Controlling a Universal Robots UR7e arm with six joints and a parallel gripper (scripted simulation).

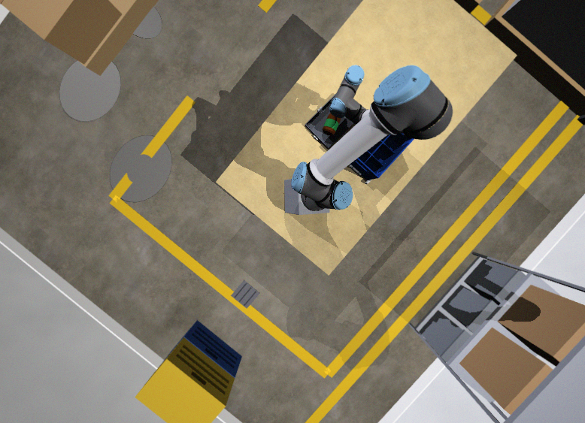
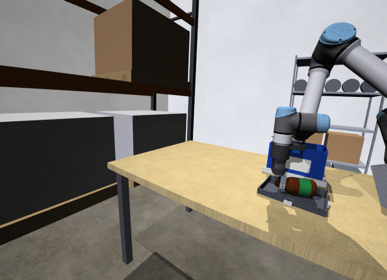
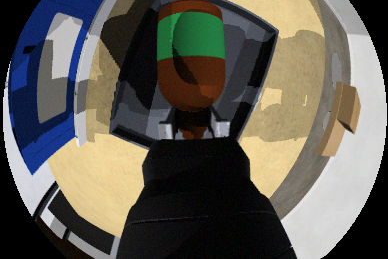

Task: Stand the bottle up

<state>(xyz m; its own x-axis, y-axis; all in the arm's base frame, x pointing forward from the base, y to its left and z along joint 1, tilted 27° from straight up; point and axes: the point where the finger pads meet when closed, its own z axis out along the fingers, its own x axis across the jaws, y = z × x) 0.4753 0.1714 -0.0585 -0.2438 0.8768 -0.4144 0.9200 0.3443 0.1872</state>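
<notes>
Now: the bottle 5 cm behind my hand, 1 cm to the right of it and 1 cm below it. Round my hand: dark grey tray (5 cm behind, 1 cm to the right, 3 cm below); blue crate (4 cm behind, 30 cm to the right, 4 cm above).
</notes>
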